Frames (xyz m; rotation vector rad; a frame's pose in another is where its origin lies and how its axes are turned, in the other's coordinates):
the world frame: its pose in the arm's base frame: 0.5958 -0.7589 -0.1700 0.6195 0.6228 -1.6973
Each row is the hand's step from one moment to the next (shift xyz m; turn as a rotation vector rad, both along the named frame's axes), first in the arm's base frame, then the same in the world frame.
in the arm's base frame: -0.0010 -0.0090 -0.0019 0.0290 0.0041 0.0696
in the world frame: 0.0078 0.0009 0.0049 -0.0566 0.0220 0.0449
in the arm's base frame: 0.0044 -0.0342 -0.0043 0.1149 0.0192 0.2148
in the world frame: 0.0259 0.0112 0.0202 -0.1841 0.0914 0.1322
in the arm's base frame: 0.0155 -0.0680 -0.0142 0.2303 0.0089 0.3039
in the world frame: 0.0542 0.0294 0.0356 -0.2608 0.1991 0.1944
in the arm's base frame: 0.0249 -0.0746 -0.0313 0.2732 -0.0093 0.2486
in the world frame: 0.0688 0.0412 0.0272 -0.2183 0.2490 0.1640
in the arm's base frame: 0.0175 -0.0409 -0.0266 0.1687 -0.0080 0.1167
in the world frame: 0.0435 0.0271 0.0078 -0.1078 0.1571 0.0764
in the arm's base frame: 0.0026 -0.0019 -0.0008 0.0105 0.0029 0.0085
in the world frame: 0.0014 0.0030 0.0005 -0.0099 0.0090 0.0033
